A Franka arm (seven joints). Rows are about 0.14 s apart.
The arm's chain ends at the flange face. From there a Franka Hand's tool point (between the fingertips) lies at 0.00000 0.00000 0.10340 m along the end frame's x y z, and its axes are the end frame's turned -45 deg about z.
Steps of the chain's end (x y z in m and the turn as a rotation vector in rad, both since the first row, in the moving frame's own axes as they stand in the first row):
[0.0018 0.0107 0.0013 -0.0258 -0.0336 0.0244]
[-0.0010 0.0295 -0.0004 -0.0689 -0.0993 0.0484]
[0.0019 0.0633 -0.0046 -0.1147 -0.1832 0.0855]
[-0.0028 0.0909 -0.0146 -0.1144 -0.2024 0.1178]
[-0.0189 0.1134 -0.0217 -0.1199 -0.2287 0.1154]
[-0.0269 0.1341 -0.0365 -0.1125 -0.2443 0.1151]
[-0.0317 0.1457 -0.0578 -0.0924 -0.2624 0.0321]
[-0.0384 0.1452 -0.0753 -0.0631 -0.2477 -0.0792]
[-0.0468 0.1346 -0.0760 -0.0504 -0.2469 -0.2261]
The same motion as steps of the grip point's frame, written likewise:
[-0.0106 0.0082 0.0012 0.0055 -0.0420 0.0244]
[-0.0338 0.0176 -0.0012 0.0215 -0.1189 0.0484]
[-0.0648 0.0402 -0.0070 0.0484 -0.2106 0.0855]
[-0.0888 0.0546 -0.0174 0.0622 -0.2240 0.1178]
[-0.1182 0.0575 -0.0251 0.0769 -0.2465 0.1154]
[-0.1390 0.0648 -0.0402 0.0932 -0.2523 0.1151]
[-0.1508 0.0679 -0.0618 0.1202 -0.2509 0.0321]
[-0.1528 0.0631 -0.0787 0.1305 -0.2198 -0.0792]
[-0.1512 0.0504 -0.0793 0.1389 -0.2102 -0.2261]

